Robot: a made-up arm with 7 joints.
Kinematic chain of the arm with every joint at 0, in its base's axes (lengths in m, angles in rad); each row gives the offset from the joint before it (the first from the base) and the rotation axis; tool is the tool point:
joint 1: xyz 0 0 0.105 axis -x
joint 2: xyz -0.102 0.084 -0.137 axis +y
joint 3: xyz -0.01 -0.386 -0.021 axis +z
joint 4: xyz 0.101 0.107 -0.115 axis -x
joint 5: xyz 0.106 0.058 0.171 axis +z
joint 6: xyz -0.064 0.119 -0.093 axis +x
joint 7: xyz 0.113 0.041 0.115 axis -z
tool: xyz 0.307 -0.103 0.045
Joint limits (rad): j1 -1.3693..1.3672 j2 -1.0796..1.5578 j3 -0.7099..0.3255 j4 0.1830..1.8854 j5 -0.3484..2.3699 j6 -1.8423..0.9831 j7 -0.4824..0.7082
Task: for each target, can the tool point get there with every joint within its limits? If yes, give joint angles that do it. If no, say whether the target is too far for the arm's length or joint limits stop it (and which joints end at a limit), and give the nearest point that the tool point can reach.
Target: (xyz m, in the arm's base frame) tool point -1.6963 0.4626 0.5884
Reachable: no: too far | nearest point -0.7297 0.3201 0.1418 | short by 1.074 m
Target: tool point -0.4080 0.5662 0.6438
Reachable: no: joint limits stop it (at a limit: joint 1, joint 3, joint 7) | nearest point -0.3495 0.4567 0.4038 | short by 0.270 m
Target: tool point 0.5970 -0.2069 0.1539
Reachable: yes | joints 0.5710 -0.5787 -0.4075 1.4205 0.4049 0.6992 -0.2195
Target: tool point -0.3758 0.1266 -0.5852
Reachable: yes | joints 0.0387 0.9102 0.2041 1.1907 0.5831 -1.4929 -0.1403
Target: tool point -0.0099 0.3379 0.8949
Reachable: no: joint limits stop it (at a limit: joint 1, joint 2, joint 3, joint 4, joint 5, joint 7) | nearest point 0.0439 0.2600 0.7343 | short by 0.186 m
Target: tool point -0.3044 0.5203 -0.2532
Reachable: yes | joints -0.8238 0.3462 0.0581 1.1544 1.3709 -1.4984 -0.1547
